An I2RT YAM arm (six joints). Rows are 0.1 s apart.
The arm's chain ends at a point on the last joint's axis. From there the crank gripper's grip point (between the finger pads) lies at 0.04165 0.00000 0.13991 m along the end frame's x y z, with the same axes.
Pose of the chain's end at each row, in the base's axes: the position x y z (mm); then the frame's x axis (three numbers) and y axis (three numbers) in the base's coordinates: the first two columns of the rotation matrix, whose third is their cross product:
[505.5, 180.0, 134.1, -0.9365, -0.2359, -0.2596, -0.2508, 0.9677, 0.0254]
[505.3, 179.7, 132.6, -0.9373, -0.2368, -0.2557, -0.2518, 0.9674, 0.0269]
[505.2, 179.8, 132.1, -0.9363, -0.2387, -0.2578, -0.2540, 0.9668, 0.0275]
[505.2, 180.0, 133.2, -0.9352, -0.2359, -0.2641, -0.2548, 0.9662, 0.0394]
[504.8, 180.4, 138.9, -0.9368, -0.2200, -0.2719, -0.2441, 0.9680, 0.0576]
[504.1, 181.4, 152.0, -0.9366, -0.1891, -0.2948, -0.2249, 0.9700, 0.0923]
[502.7, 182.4, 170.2, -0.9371, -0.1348, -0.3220, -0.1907, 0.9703, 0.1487]
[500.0, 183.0, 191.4, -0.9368, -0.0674, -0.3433, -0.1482, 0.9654, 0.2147]
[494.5, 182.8, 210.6, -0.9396, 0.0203, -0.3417, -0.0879, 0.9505, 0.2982]
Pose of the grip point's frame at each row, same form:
[500.8, 182.6, -11.8, -0.9365, -0.2359, -0.2596, -0.2508, 0.9677, 0.0254]
[500.0, 182.4, -13.3, -0.9373, -0.2368, -0.2557, -0.2518, 0.9674, 0.0269]
[500.2, 182.6, -13.8, -0.9363, -0.2387, -0.2578, -0.2540, 0.9668, 0.0275]
[500.6, 184.7, -12.6, -0.9352, -0.2359, -0.2641, -0.2548, 0.9662, 0.0394]
[500.8, 188.1, -6.8, -0.9368, -0.2200, -0.2719, -0.2441, 0.9680, 0.0576]
[502.7, 194.9, 6.7, -0.9366, -0.1891, -0.2948, -0.2249, 0.9700, 0.0923]
[504.6, 204.9, 26.0, -0.9371, -0.1348, -0.3220, -0.1907, 0.9703, 0.1487]
[505.3, 215.5, 49.2, -0.9368, -0.0674, -0.3433, -0.1482, 0.9654, 0.2147]
[501.7, 227.0, 71.7, -0.9396, 0.0203, -0.3417, -0.0879, 0.9505, 0.2982]

